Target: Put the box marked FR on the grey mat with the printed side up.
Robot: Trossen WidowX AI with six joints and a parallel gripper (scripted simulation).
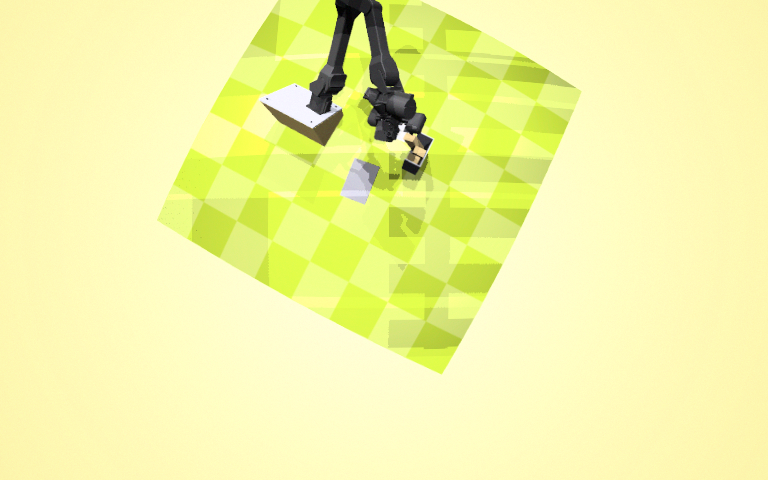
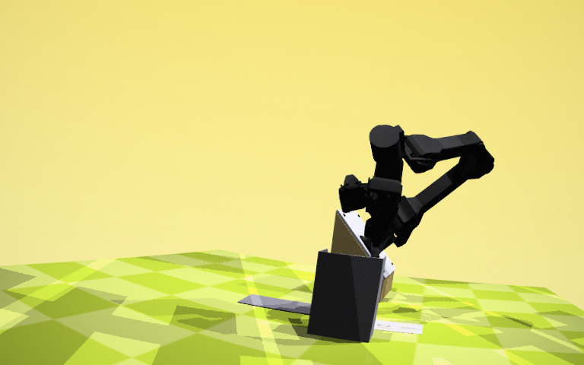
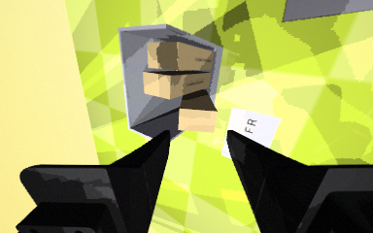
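The thin white slab is 140 mm below my gripper tip, 60 mm to the left of it and 40 mm behind it. Also, from my gripper tip: grey mat: 200 mm to the right, 140 mm below, 50 mm behind.
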